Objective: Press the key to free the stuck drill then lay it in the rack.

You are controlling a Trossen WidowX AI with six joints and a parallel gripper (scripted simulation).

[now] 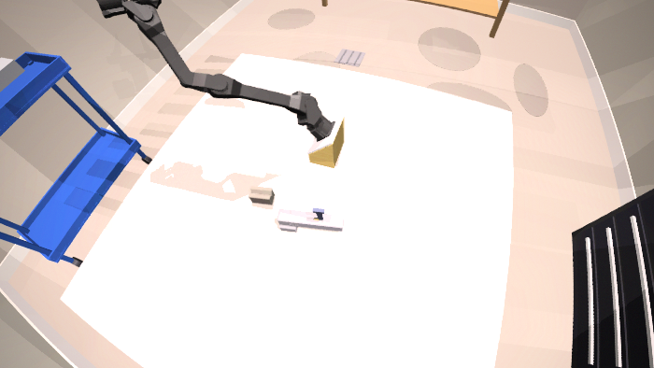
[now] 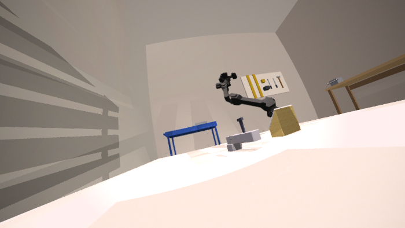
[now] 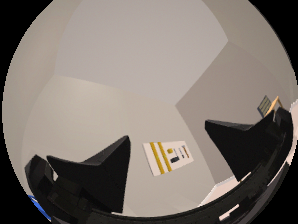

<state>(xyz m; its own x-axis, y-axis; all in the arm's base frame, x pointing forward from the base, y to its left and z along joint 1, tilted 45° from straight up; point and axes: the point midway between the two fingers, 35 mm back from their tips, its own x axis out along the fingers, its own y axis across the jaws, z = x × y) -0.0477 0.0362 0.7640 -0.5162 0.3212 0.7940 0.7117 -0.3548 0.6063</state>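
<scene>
Right now the pin is 60 cm to the left of my gripper tip, 60 cm below it and 34 cm ahead of it. Round my gripper tip: tan rack 67 cm below, 39 cm to the left, 31 cm ahead; then yellow drill 64 cm below, 54 cm to the left, 35 cm ahead; then grey block 65 cm below, 56 cm to the left, 35 cm ahead.
</scene>
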